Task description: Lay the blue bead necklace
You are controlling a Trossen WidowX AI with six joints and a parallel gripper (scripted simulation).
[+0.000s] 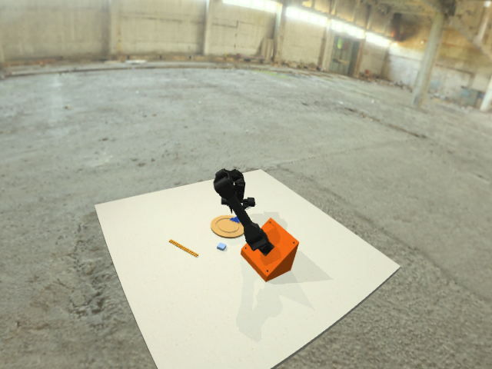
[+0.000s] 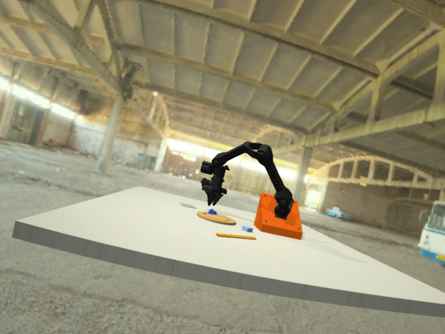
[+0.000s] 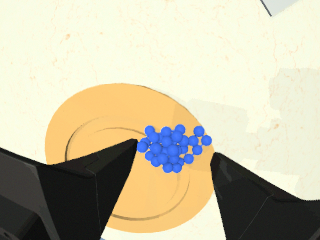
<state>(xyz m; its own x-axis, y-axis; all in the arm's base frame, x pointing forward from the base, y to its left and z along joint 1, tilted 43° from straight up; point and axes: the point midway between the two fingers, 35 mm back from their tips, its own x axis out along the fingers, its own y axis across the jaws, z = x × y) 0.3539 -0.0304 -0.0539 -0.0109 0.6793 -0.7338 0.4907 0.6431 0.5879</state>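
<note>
My gripper tip is 7 cm to the right of the round tan bead board, 4 cm past it and 4 cm above it. Also, from my gripper tip: flat grey tile (16 cm to the right, 12 cm ahead, 5 cm below); small light-blue block (19 cm to the left, 17 cm behind, 4 cm below).
</note>
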